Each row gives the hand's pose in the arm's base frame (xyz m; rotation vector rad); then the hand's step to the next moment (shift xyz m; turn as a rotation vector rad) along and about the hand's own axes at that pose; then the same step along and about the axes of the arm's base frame.
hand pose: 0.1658 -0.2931 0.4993 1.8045 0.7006 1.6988
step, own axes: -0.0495 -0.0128 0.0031 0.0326 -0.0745 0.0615
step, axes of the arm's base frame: 0.0001 -0.0260 -0.0441 0.0636 0.0729 -0.0322
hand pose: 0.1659 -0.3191 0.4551 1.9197 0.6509 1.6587
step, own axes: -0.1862 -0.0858 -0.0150 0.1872 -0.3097 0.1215
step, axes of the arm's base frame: -0.0423 -0.0566 -0.1930 0.1384 0.3468 -0.0796
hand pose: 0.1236 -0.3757 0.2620 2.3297 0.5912 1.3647
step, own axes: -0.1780 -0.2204 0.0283 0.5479 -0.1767 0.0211
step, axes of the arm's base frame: -0.0901 0.0881 -0.2553 0.2311 0.4367 0.2962
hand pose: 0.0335 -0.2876 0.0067 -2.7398 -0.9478 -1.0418
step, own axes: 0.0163 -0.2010 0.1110 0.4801 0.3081 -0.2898
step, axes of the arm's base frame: -0.0399 0.2003 -0.1062 0.2857 -0.0726 0.5679
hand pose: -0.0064 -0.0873 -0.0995 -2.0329 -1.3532 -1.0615
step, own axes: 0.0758 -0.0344 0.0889 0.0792 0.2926 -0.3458
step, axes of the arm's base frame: 0.0149 0.1206 0.0080 0.1672 -0.3275 0.2762
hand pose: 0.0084 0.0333 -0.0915 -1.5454 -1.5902 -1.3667
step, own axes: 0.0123 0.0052 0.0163 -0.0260 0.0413 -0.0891
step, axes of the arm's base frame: 0.0067 0.0188 0.0068 0.0205 -0.0975 0.0199
